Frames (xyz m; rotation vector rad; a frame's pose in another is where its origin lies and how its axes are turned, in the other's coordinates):
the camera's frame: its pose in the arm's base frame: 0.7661 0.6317 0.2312 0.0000 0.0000 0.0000
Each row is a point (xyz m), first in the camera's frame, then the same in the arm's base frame.
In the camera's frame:
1: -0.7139 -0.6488 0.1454
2: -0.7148 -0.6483 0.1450
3: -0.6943 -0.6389 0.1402
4: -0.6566 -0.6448 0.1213
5: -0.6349 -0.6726 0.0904
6: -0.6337 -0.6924 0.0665
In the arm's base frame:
1: 0.0522 -0.0171 0.3766
2: 0.0513 -0.0166 0.3762
3: 0.0718 -0.0072 0.3714
4: 0.1095 -0.0131 0.3525
5: 0.1312 -0.0409 0.3216
6: 0.1324 -0.0607 0.2977

